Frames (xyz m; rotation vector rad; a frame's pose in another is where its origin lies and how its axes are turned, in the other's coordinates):
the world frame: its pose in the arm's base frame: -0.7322 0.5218 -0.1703 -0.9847 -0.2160 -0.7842
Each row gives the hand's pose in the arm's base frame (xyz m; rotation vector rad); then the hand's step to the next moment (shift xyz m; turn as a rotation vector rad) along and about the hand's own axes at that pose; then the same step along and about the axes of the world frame.
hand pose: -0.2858 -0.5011 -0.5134 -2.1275 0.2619 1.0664
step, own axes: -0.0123 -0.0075 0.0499 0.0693 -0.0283 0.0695
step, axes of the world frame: -0.0467 -0.0078 0.0214 -0.0601 0.0773 0.0291
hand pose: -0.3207 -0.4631 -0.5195 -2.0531 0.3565 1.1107
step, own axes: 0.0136 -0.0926 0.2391 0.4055 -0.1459 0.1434
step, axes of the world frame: -0.1995 0.0477 0.1545 -0.1076 0.4354 0.0716
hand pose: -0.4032 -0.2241 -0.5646 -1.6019 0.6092 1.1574
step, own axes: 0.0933 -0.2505 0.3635 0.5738 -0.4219 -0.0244
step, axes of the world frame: -0.1303 0.1950 0.3855 0.1520 0.6901 0.0924
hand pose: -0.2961 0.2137 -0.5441 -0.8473 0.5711 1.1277
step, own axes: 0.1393 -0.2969 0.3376 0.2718 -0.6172 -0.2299
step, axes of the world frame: 0.1667 0.1959 0.3942 0.4786 0.5189 -0.0963
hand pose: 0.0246 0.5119 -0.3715 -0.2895 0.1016 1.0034
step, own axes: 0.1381 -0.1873 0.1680 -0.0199 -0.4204 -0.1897
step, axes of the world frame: 0.2096 0.0619 0.1861 0.3427 0.2166 -0.2209
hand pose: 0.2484 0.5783 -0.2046 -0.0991 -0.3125 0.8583
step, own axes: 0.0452 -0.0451 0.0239 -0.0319 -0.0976 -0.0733
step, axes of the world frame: 0.0571 0.0090 0.0362 0.0668 0.0617 -0.0874
